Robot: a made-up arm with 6 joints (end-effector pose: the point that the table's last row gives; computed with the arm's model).
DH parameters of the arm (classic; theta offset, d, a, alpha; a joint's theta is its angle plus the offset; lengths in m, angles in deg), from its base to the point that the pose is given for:
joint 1: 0 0.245 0 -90
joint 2: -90 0 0.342 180
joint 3: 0 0 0 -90
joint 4: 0 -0.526 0 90
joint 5: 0 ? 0 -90
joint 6: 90 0 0 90
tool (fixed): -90 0 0 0
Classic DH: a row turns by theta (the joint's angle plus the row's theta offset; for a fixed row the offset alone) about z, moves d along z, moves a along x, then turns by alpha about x.
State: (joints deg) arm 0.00 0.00 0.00 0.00 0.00 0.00
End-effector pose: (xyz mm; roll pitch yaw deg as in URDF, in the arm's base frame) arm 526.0 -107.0 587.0 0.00 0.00 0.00
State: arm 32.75 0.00 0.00 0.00 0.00 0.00
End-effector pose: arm 500.3 194.6 587.0 0.00 0.00 32.75
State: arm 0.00 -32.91 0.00 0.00 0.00 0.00
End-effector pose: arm 255.8 -107.0 817.9 0.00 -32.91 0.00
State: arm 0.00 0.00 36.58 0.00 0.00 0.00
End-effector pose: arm 422.4 -107.0 900.5 0.00 -36.58 0.00
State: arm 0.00 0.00 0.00 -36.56 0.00 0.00
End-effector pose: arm 526.0 -85.9 523.3 36.56 0.00 0.00
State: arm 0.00 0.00 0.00 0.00 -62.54 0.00
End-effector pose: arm 526.0 -107.0 587.0 0.00 62.54 0.00
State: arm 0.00 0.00 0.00 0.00 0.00 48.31
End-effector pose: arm 526.0 -107.0 587.0 -48.31 0.00 0.00
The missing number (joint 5, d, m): 0.107
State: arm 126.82 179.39 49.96 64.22 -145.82 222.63
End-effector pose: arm 190.7 -177.1 -564.5 -112.87 -52.58 70.47
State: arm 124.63 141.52 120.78 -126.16 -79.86 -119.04
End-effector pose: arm -435.0 518.8 -289.8 -120.40 -28.74 -170.35
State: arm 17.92 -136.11 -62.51 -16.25 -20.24 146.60
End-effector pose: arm -25.4 -116.2 494.7 -138.92 -53.74 27.34
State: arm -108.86 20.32 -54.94 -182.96 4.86 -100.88
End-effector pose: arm 17.7 -278.6 58.4 -74.73 80.11 -107.40
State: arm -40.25 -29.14 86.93 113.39 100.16 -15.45
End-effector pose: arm -343.4 346.4 973.0 171.66 -0.76 24.37
